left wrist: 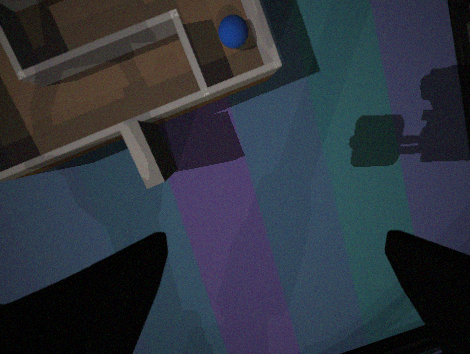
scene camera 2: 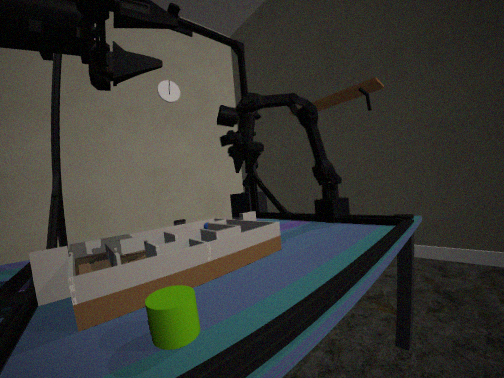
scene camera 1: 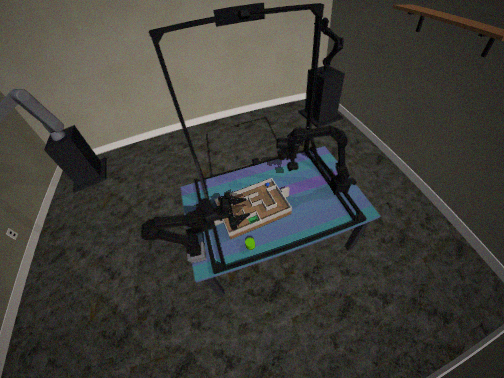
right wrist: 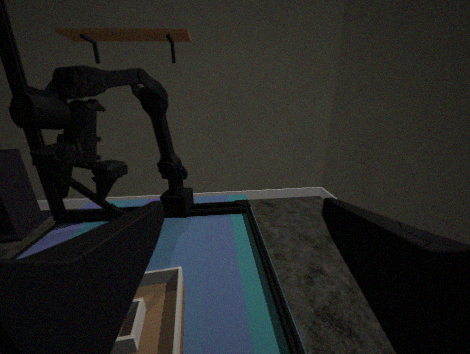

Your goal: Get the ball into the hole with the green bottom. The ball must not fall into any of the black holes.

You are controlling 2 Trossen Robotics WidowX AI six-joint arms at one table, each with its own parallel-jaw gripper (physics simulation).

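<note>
A blue ball (scene camera 1: 268, 185) (scene camera 2: 206, 226) (left wrist: 233, 31) lies inside the walled maze box (scene camera 1: 265, 221) (scene camera 2: 175, 282) (left wrist: 240, 79) (right wrist: 180, 310), in its far right corner in scene camera 1. The green-bottomed hole (scene camera 1: 253, 219) is near the box's front wall. Dark patches in the box cannot be told apart as holes or shadows. A white handle (scene camera 1: 285, 191) (scene camera 2: 248, 216) (left wrist: 142, 155) sticks out of the box's right end. My left gripper (scene camera 1: 292, 166) (left wrist: 274, 241) is open and empty, above the table beyond that handle. My right gripper (scene camera 1: 246, 209) (scene camera 2: 176, 48) (right wrist: 243, 207) is open and empty, high above the box's left part.
A bright green cylinder (scene camera 1: 250, 243) (scene camera 2: 173, 317) stands on the table in front of the box. Another white handle (scene camera 2: 50, 277) is at the box's left end. A black frame with tall posts (scene camera 1: 172, 90) runs around the striped table (scene camera 1: 320, 200).
</note>
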